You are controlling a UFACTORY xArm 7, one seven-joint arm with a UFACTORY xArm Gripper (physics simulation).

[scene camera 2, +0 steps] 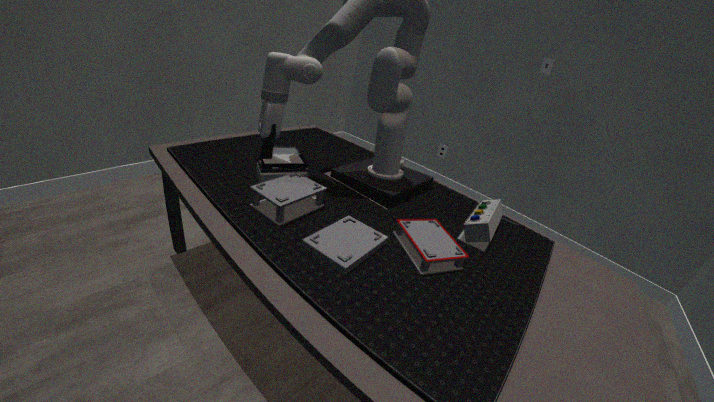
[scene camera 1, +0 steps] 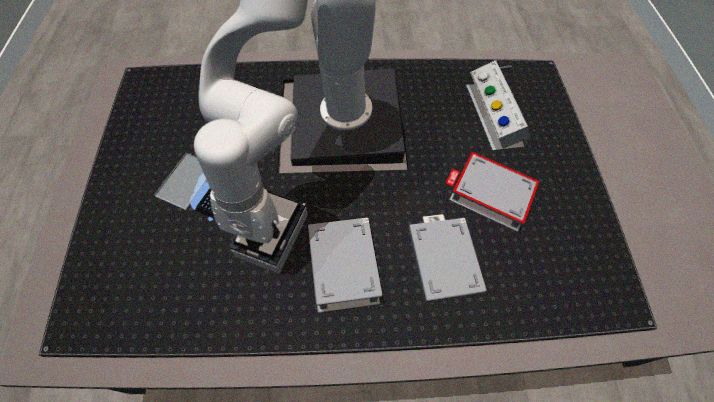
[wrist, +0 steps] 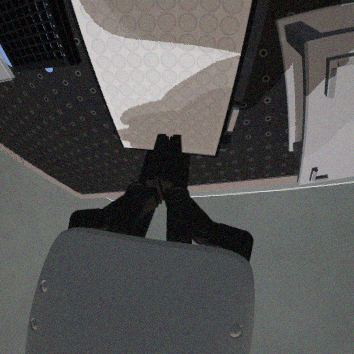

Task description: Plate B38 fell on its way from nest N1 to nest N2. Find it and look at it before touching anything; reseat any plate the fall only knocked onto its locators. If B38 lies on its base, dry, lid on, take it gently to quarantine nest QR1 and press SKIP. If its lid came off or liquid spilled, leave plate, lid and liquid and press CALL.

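Seen in the pictures: gripper, between the fingertips: [scene camera 2: 266, 157] [scene camera 1: 256, 243] [wrist: 171, 147]; arm's base, origin of its link: [scene camera 2: 385, 172] [scene camera 1: 346, 109].
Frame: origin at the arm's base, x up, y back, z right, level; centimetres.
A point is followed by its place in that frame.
A black gridded plate [scene camera 1: 205, 204] @(x -1.7, y -23.3, z 32.3 cm) [wrist: 37, 30] @(x -1.6, y -23.4, z 27.4 cm) lies on the mat, partly hidden by my arm in scene camera 1. Blue liquid [scene camera 1: 199, 192] [wrist: 49, 70] shows beside it, with a small drop apart. A clear lid [scene camera 1: 176, 184] @(x -2.8, y -16.9, z 39.9 cm) [wrist: 4, 72] @(x -2.7, y -22.3, z 37.8 cm) lies off the plate; no plate name is readable. My gripper [scene camera 1: 256, 245] @(x 4.4, y -36.1, z 19.6 cm) [scene camera 2: 267, 157] @(x 4.4, y -36.1, z 19.6 cm) [wrist: 171, 147] @(x 4.4, y -36.1, z 19.6 cm) is shut and empty, over a light plate with round wells [scene camera 1: 265, 239] [wrist: 200, 65] @(x 4.0, y -31.3, z 15.5 cm) on a dark box device [scene camera 1: 289, 252] @(x -2.0, y -35.6, z 14.2 cm) [scene camera 2: 284, 175] @(x 0.6, y -33.5, z 13.3 cm). Whether the fingertips touch it is unclear. Red-edged QR1 [scene camera 1: 495, 187] @(x 1.0, y -25.0, z -30.7 cm) [scene camera 2: 431, 240] @(x 1.0, y -25.9, z -31.7 cm) is empty.
A raised grey nest [scene camera 1: 345, 260] @(x 2.7, y -40.0, z 3.1 cm) [scene camera 2: 289, 189] @(x 2.7, y -40.4, z 2.3 cm) [wrist: 330, 130] @(x 2.7, y -39.2, z 7.3 cm) stands beside the device. A low grey nest [scene camera 1: 447, 260] @(x -0.8, y -40.2, z -17.4 cm) [scene camera 2: 345, 241] @(x -0.8, y -40.7, z -18.0 cm) stands between it and QR1. The button box [scene camera 1: 511, 112] @(x 4.4, y -6.8, z -38.5 cm) [scene camera 2: 478, 233] @(x 1.5, y -11.9, z -39.4 cm) has white, green, yellow and blue buttons. The arm's base [scene camera 1: 347, 147] @(x -0.4, y -11.2, z 0.6 cm) [scene camera 2: 350, 175] @(x -0.8, y -12.1, z 5.6 cm) is behind.
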